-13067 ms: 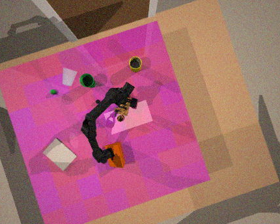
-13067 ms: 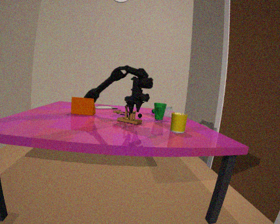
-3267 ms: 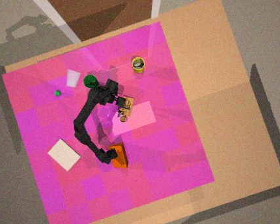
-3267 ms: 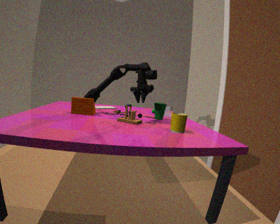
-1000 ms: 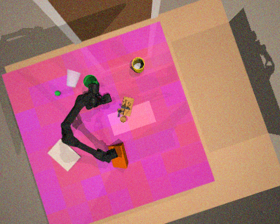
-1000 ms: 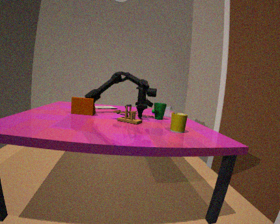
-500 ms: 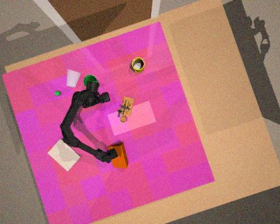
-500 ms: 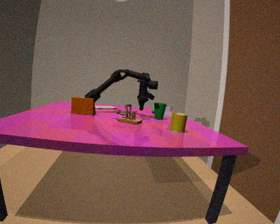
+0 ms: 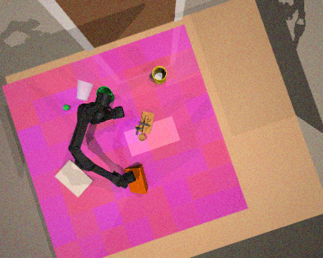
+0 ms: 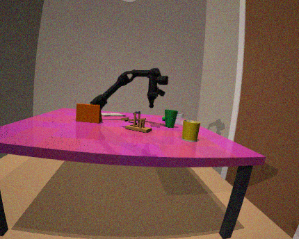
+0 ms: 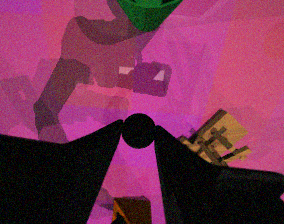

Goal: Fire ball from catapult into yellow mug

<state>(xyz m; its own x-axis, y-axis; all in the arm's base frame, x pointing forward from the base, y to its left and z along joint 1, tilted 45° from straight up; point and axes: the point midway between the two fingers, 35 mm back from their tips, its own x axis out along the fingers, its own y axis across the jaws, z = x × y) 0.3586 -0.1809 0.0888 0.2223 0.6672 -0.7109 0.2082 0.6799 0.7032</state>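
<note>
Right now my gripper tip is 140 mm past the wooden catapult, 120 mm to the left of it and 80 mm above it. The rest, counted from my gripper tip: green ball 270 mm to the left, 210 mm ahead, 110 mm below; green mug 150 mm ahead, 100 mm below, 20 mm to the right; dark ball 10 mm above.
</note>
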